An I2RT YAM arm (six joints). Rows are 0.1 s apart.
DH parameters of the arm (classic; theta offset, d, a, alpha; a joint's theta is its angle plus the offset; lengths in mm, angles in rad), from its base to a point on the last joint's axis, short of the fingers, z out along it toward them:
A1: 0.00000 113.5 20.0 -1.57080
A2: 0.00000 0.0 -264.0 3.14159
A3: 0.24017 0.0 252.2 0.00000
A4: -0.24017 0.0 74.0 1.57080
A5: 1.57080 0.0 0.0 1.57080
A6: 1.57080 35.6 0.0 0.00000
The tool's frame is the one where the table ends.
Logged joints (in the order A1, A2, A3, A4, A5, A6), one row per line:
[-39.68, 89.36, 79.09, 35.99, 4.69, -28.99]
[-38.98, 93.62, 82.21, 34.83, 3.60, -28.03]
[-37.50, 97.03, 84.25, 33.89, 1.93, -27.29]
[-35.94, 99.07, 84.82, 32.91, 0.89, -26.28]
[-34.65, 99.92, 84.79, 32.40, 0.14, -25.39]
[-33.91, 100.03, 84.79, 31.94, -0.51, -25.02]
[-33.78, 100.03, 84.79, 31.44, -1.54, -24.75]
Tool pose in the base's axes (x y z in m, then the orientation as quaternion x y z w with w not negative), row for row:
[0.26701, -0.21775, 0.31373, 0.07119, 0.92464, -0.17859, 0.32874]
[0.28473, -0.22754, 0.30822, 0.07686, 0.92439, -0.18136, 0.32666]
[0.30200, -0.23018, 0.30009, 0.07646, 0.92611, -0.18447, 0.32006]
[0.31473, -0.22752, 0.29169, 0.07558, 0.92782, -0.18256, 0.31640]
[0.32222, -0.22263, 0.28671, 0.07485, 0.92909, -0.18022, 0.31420]
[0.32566, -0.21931, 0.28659, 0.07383, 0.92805, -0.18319, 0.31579]
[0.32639, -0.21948, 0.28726, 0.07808, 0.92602, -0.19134, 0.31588]
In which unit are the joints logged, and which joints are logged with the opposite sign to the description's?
The joints are logged in degrees. Opposite sign: A4, A5.
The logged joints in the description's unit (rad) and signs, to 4 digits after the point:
[-0.6925, 1.5596, 1.3804, -0.6281, -0.0819, -0.5060]
[-0.6803, 1.6340, 1.4348, -0.6079, -0.0628, -0.4892]
[-0.6545, 1.6935, 1.4704, -0.5915, -0.0337, -0.4763]
[-0.6273, 1.7291, 1.4804, -0.5744, -0.0155, -0.4587]
[-0.6048, 1.7439, 1.4799, -0.5655, -0.0024, -0.4431]
[-0.5918, 1.7459, 1.4799, -0.5575, 0.0089, -0.4367]
[-0.5896, 1.7459, 1.4799, -0.5487, 0.0269, -0.4320]

